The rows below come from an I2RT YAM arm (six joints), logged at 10 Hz.
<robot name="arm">
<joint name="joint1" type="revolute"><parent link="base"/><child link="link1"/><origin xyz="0.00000 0.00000 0.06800"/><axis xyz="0 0 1"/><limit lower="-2.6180" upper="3.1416"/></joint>
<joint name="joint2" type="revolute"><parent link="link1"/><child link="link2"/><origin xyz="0.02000 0.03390 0.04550" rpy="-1.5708 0.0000 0.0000"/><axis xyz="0 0 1"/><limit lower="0.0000" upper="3.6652"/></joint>
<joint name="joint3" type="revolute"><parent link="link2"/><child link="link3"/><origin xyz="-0.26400 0.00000 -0.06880" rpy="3.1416 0.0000 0.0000"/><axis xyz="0 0 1"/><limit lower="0.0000" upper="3.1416"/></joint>
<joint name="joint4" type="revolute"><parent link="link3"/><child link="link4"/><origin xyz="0.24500 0.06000 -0.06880"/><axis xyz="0 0 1"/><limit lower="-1.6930" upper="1.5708"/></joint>
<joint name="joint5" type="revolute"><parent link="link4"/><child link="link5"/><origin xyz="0.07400 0.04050 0.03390" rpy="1.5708 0.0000 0.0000"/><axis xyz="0 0 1"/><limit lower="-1.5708" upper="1.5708"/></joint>
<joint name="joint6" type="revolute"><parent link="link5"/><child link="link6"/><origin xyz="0.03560 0.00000 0.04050" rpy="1.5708 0.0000 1.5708"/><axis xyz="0 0 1"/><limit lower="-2.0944" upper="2.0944"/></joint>
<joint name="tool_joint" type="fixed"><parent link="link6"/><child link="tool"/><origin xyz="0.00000 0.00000 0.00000" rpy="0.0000 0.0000 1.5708"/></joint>
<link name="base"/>
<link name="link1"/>
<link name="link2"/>
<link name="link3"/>
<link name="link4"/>
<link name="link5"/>
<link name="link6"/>
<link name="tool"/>
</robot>
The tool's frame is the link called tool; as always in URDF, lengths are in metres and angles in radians.
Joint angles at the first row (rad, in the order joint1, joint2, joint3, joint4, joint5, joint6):
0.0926, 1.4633, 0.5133, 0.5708, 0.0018, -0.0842
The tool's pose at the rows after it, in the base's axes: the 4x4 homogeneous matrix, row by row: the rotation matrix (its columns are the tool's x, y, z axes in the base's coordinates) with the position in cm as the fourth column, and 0 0 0 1 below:
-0.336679, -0.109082, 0.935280, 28.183; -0.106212, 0.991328, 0.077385, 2.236; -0.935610, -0.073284, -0.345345, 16.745; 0, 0, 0, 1
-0.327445, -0.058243, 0.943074, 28.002; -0.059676, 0.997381, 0.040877, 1.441; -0.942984, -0.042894, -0.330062, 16.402; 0, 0, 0, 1
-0.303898, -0.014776, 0.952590, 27.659; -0.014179, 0.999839, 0.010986, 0.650; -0.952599, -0.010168, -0.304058, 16.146; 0, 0, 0, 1
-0.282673, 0.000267, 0.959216, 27.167; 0.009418, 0.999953, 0.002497, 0.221; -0.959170, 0.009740, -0.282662, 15.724; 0, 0, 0, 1
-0.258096, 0.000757, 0.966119, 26.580; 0.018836, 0.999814, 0.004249, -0.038; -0.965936, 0.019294, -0.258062, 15.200; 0, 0, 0, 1
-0.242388, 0.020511, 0.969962, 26.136; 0.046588, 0.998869, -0.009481, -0.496; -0.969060, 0.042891, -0.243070, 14.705; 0, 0, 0, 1
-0.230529, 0.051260, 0.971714, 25.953; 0.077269, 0.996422, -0.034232, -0.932; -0.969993, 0.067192, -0.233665, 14.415; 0, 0, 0, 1
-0.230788, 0.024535, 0.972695, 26.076; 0.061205, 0.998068, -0.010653, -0.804; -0.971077, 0.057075, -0.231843, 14.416; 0, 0, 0, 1
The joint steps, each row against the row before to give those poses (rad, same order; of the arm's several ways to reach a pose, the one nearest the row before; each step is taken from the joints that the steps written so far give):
-0.0139, 0.0103, -0.0245, 0.0615, -0.0054, 0.0047
-0.0262, 0.0080, -0.0210, 0.0451, 0.0123, 0.0371
-0.0273, 0.0033, -0.0276, 0.0583, 0.0043, 0.0359
-0.0163, 0.0057, -0.0333, 0.0615, -0.0069, 0.0184
-0.0112, 0.0115, -0.0387, 0.0756, -0.0126, 0.0063
-0.0181, 0.0155, -0.0290, 0.0601, -0.0038, 0.0234
-0.0156, 0.0145, -0.0136, 0.0377, 0.0095, 0.0274
0.0021, 0.0056, 0.0040, 0.0035, -0.0215, -0.0156

